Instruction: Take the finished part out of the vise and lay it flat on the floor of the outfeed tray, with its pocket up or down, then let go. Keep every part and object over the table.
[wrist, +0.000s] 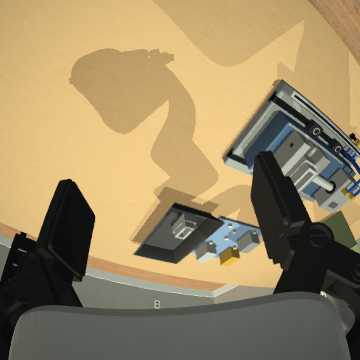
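Visible: a blue vise bed (277, 130) and the gripper (164, 186).
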